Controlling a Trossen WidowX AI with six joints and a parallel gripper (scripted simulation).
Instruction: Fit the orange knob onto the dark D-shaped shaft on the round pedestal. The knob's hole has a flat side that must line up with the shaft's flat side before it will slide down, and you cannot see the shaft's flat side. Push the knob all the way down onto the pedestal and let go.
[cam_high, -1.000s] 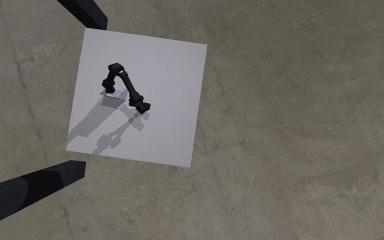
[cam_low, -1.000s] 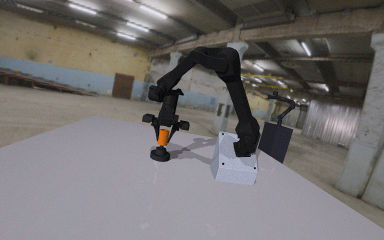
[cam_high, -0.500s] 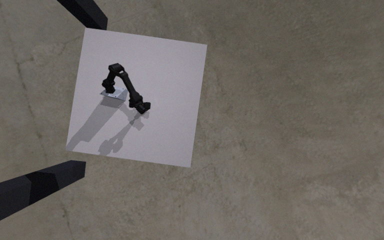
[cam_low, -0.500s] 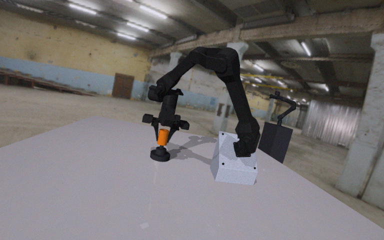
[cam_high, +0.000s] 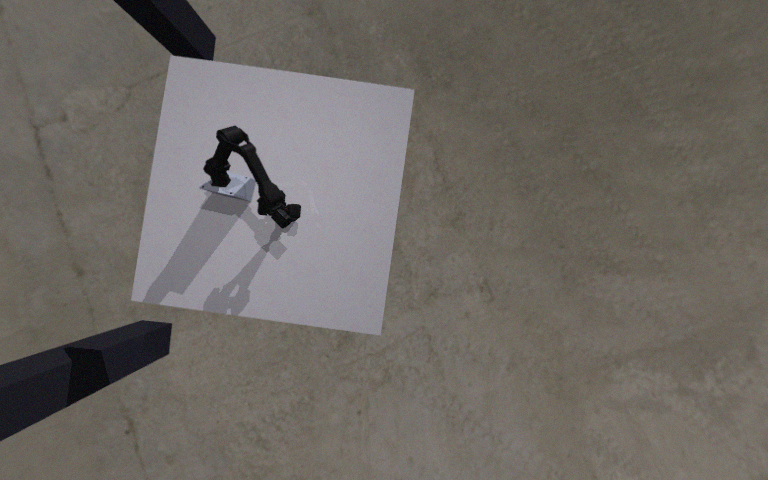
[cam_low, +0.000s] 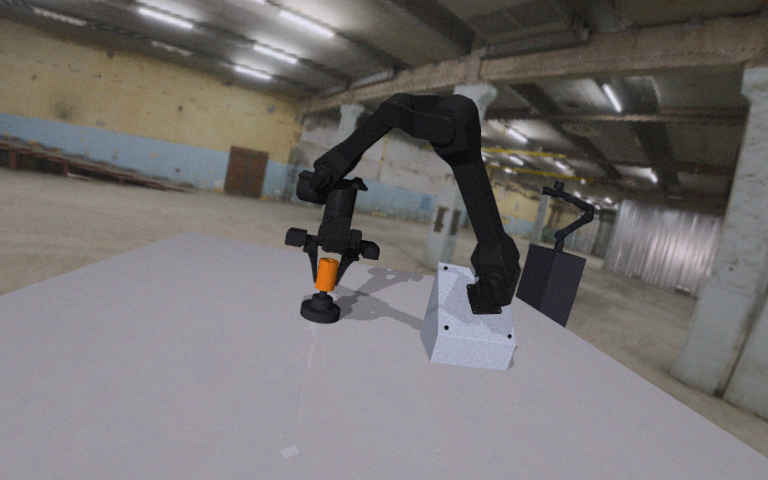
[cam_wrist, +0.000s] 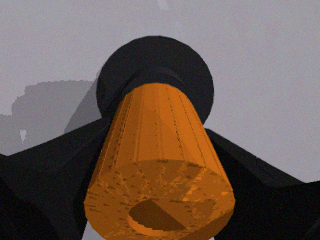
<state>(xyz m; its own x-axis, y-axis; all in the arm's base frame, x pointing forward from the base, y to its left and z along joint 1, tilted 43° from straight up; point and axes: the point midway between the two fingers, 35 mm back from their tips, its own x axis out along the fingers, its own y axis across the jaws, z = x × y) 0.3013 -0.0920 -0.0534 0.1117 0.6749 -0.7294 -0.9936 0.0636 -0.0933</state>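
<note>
Right now the orange knob is 2 cm above my gripper tip. Round my gripper tip: dark round pedestal 4 cm below.
</note>
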